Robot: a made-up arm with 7 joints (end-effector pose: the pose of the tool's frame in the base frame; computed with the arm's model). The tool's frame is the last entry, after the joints.
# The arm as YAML. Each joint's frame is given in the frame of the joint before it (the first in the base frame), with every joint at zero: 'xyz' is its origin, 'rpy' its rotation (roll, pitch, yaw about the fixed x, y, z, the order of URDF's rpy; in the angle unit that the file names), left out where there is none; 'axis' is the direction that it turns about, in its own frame. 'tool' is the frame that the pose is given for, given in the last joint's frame.
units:
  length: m
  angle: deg
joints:
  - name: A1
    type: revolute
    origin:
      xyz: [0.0, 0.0, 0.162]
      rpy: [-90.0, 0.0, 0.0]
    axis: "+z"
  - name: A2
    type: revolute
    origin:
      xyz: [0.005, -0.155, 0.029]
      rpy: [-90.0, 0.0, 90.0]
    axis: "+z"
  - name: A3
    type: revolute
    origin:
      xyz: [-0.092, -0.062, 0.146]
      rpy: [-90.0, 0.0, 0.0]
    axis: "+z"
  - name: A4
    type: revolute
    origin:
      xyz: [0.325, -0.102, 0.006]
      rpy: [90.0, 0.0, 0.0]
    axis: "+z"
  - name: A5
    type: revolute
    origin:
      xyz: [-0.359, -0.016, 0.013]
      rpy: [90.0, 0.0, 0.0]
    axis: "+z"
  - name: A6
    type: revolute
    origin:
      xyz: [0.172, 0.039, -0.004]
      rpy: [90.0, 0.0, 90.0]
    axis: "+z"
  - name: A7
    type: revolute
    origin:
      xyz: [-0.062, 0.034, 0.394]
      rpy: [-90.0, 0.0, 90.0]
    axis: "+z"
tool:
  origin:
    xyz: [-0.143, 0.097, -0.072]
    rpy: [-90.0, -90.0, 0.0]
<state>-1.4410 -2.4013 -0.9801 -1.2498 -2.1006 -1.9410 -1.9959</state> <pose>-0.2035 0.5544 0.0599 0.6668 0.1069 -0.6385 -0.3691</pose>
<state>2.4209 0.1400 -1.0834 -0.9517 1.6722 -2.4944 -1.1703</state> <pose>0.8003 -0.2537 -0.0572 0.3941 0.3880 0.4199 -0.7196</pose>
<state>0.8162 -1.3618 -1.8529 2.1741 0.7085 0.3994 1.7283</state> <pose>0.0661 -0.7284 0.4711 0.6109 0.3397 0.6619 0.2707</pose>
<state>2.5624 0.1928 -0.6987 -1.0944 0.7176 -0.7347 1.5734</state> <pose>0.8650 0.2409 0.4328 0.3693 -0.1596 -0.1405 0.9047</pose>
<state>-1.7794 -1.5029 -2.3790 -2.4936 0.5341 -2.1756 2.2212</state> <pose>-0.4356 -0.5319 0.2300 0.8023 -0.4486 -0.2765 -0.2805</pose>
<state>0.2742 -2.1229 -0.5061 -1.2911 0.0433 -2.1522 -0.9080</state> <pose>-0.3724 0.0852 0.5666 0.2172 0.6046 -0.6091 -0.4651</pose>
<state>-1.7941 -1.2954 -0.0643 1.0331 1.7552 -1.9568 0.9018</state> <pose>-0.3362 0.1721 -0.8257 0.4227 0.1643 0.4260 0.7828</pose>
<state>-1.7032 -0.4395 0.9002 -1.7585 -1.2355 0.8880 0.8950</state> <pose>-0.3909 -0.0007 0.5388 0.4352 -0.7213 -0.1483 -0.5180</pose>
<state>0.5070 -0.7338 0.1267 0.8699 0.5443 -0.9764 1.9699</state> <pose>-0.6652 0.2395 0.2192 0.3124 0.7553 0.5536 -0.1596</pose>
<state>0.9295 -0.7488 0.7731 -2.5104 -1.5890 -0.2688 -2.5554</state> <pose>0.3269 -0.2441 -0.1869 0.4982 0.1734 0.6853 -0.5020</pose>
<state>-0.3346 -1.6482 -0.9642 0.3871 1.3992 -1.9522 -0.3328</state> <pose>-0.5927 -0.4564 0.2709 0.1794 -0.5327 -0.1578 -0.8119</pose>
